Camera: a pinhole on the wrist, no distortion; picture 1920 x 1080 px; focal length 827.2 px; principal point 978.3 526.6 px. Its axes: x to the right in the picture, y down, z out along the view. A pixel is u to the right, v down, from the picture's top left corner.
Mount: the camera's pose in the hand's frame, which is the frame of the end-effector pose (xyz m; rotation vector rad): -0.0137 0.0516 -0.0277 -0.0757 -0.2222 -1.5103
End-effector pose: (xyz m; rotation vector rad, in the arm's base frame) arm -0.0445 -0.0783 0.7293 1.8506 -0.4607 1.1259
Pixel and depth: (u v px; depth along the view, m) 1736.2 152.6 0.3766
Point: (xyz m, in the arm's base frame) 0.2062 -0.3122 0.3698
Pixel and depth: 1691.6 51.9 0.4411
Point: 0.2122 -0.3610 0.2706
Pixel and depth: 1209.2 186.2 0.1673
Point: -0.0456 -0.2243 0.6381
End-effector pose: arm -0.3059 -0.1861 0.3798 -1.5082 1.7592 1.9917
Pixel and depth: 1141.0 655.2 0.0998
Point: -0.3791 -0.1404 0.4104
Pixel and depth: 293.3 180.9 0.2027
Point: -0.4745 -0.1018 0.6230
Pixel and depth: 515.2 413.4 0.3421
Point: -0.5985 -0.0239 0.6236
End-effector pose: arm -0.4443 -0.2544 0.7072 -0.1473 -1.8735 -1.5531
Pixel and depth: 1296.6 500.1 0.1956
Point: -0.4865 -0.0787 0.6901
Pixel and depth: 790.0 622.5 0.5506
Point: -0.5089 0.2710 0.9101
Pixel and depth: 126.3 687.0 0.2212
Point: -0.3482 -0.0307 0.9613
